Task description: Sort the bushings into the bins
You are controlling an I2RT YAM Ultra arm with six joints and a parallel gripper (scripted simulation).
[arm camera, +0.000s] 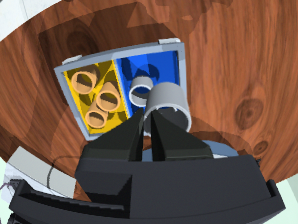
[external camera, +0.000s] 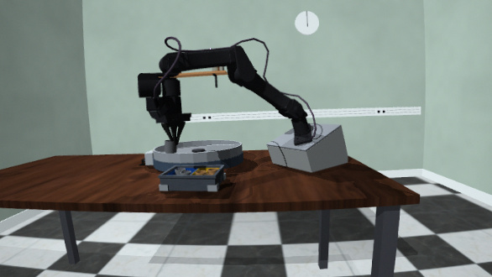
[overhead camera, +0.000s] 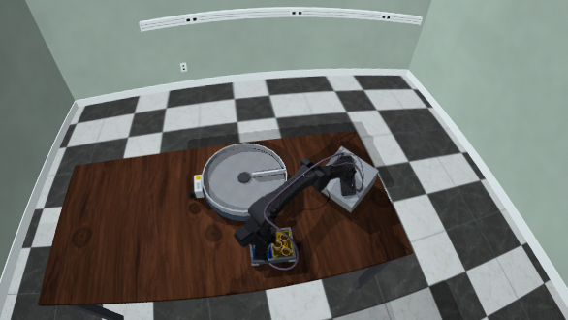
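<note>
My hand is 14 cm above the blue bin, 4 cm to the left of it and 1 cm short of it. The rest, counted from my hand: grey turntable: 39 cm to the right, 12 cm ahead, 10 cm below; yellow bin: 14 cm below, 8 cm behind, 5 cm to the right; bin tray: 13 cm below, 4 cm to the right, 3 cm behind.
</note>
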